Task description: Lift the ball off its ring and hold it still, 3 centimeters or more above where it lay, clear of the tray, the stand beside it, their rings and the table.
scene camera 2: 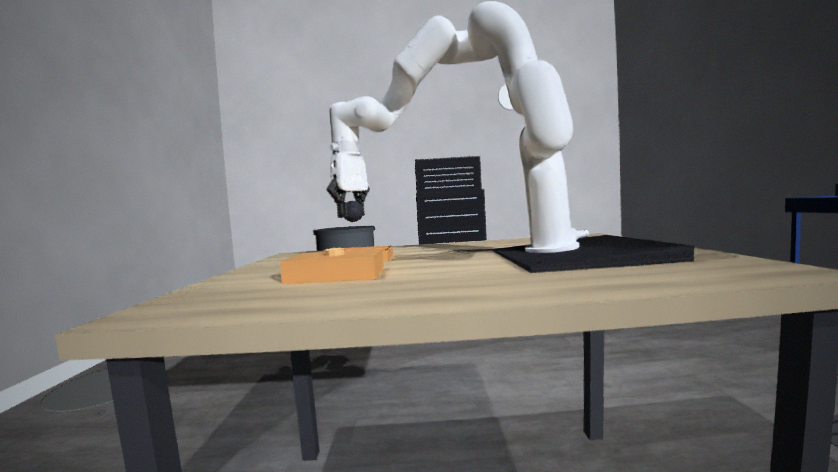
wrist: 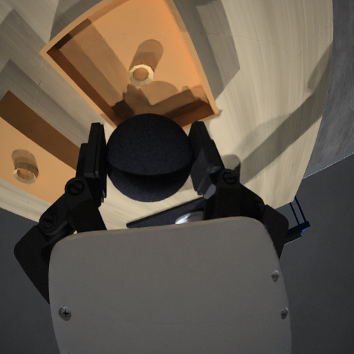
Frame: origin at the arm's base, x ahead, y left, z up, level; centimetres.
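Where they show: gripper, fingertip midpoint: (scene camera 2: 351, 216); arm's base at its link origin: (scene camera 2: 551, 248).
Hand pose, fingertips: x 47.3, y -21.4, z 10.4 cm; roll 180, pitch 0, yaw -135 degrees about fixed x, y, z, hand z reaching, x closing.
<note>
Each offset is from my fingertips to the top centre of the thing. "*": to the spot under its first point. Level surfaces: height alone.
A black ball {dx -0.4, dy +0.4, dz +4.4 cm} (scene camera 2: 353, 210) (wrist: 149, 157) is between the fingers of my gripper (scene camera 2: 351, 209) (wrist: 147, 135), which is shut on it. The ball hangs in the air, well above the orange tray and the orange stand, with a gap under it in the scene view. The tray (wrist: 200, 75) shows in the wrist view with its ring (wrist: 141, 75) bare on its floor. The stand (scene camera 2: 329, 269) (wrist: 47, 187) is a block beside the tray, with its own ring {* dx +4.1, dy +23.5, dz -6.8 cm} (scene camera 2: 334, 252) (wrist: 25, 174) on top. In the scene view the stand hides most of the tray.
The wooden table {dz -12.0 cm} (scene camera 2: 469, 299) (wrist: 280, 100) carries the tray, the stand and a black base plate (scene camera 2: 633, 252) under the arm at the right. A dark grey bin (scene camera 2: 344, 238) is behind the stand. A black cabinet (scene camera 2: 450, 202) is behind the table, near the wall.
</note>
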